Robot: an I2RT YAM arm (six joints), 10 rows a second.
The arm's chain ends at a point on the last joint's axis. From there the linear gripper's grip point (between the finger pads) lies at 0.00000 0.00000 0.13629 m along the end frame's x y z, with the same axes.
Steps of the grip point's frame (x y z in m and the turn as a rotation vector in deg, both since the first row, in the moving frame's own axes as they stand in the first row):
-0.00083, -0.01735, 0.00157, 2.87, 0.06, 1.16
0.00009, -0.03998, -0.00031, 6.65, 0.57, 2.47
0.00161, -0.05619, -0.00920, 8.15, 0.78, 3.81
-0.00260, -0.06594, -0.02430, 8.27, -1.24, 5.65
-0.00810, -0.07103, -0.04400, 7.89, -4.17, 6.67
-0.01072, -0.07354, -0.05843, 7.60, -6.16, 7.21
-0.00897, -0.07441, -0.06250, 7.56, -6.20, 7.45
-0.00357, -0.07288, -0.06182, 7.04, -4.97, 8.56
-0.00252, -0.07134, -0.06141, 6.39, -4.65, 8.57
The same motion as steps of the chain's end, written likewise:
-0.00104, -0.01053, 0.00174, 2.87, 0.06, 1.16
-0.00160, -0.02423, 0.00061, 6.65, 0.57, 2.47
-0.00088, -0.03695, -0.00781, 8.15, 0.78, 3.81
-0.00063, -0.04622, -0.02285, 8.27, -1.24, 5.65
0.00067, -0.05180, -0.04235, 7.89, -4.17, 6.67
0.00269, -0.05468, -0.05645, 7.60, -6.16, 7.21
0.00450, -0.05561, -0.06052, 7.56, -6.20, 7.45
0.00692, -0.05538, -0.06028, 7.04, -4.97, 8.56
0.00733, -0.05542, -0.06012, 6.39, -4.65, 8.57

